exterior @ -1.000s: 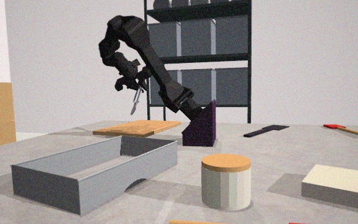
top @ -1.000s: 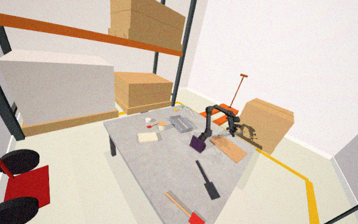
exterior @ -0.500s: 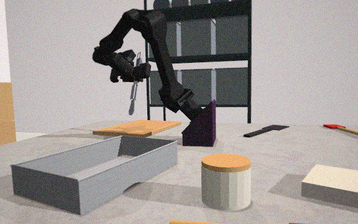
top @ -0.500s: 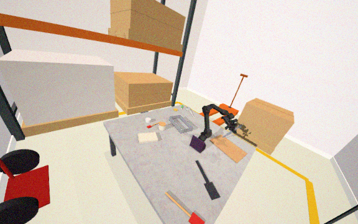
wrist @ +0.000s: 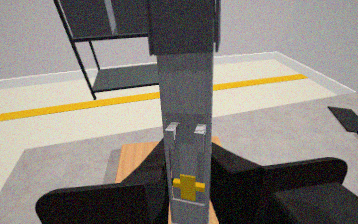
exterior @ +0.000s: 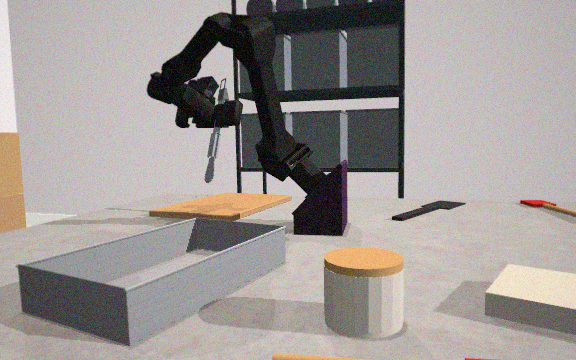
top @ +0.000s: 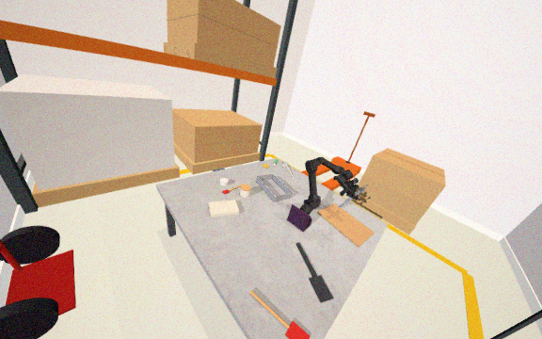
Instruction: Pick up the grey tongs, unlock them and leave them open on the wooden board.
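The yellow lock piece lies 4 cm ahead of my gripper tip, 1 cm to the right of it and 1 cm above it. Round my gripper tip: wooden board (22 cm below); then black spatula (55 cm to the left, 22 cm below, 1 cm behind); then grey roasting tin (61 cm ahead, 20 cm below, 14 cm to the left).
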